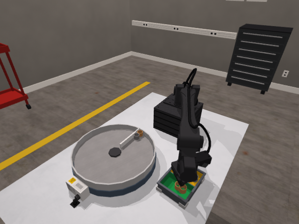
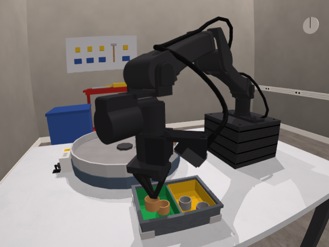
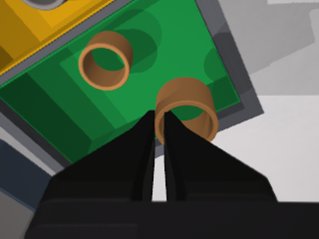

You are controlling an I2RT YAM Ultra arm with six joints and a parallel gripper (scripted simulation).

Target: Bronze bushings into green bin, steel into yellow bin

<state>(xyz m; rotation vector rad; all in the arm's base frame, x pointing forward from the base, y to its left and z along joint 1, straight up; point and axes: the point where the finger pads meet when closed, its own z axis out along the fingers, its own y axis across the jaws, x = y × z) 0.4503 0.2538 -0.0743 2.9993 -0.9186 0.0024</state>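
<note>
The green bin lies 70 mm below my hand, 20 mm to the right of it and 10 mm behind it. From my hand the other things lie so: dark grey tray: 60 mm below, 50 mm behind, 20 mm to the right; then turntable: 370 mm to the right, 30 mm below, 10 mm ahead; then yellow bin: 100 mm behind, 70 mm below, 20 mm to the right.
</note>
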